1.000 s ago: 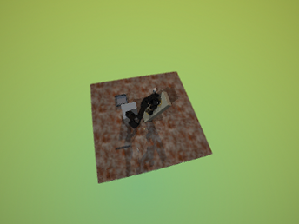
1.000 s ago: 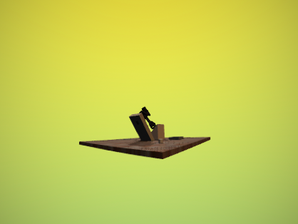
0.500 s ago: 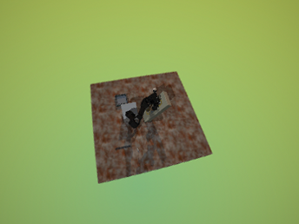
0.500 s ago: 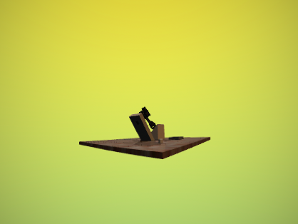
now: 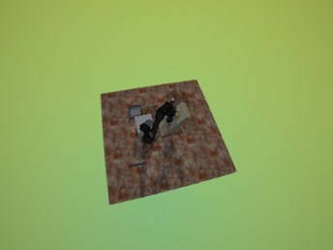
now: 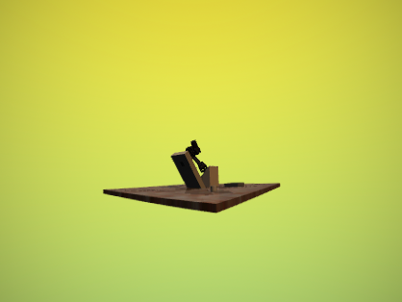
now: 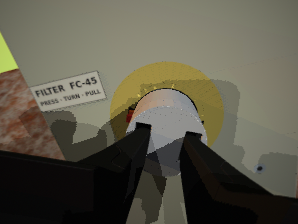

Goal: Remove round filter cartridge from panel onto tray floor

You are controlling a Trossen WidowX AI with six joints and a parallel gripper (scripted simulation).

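Now: the service panel 10 mm behind my gripper tip and 100 mm below it. The rest, counted from my gripper tip: round filter cartridge 10 mm ahead, 10 mm below; then grey tray 350 mm behind, 330 mm to the left, 260 mm below.
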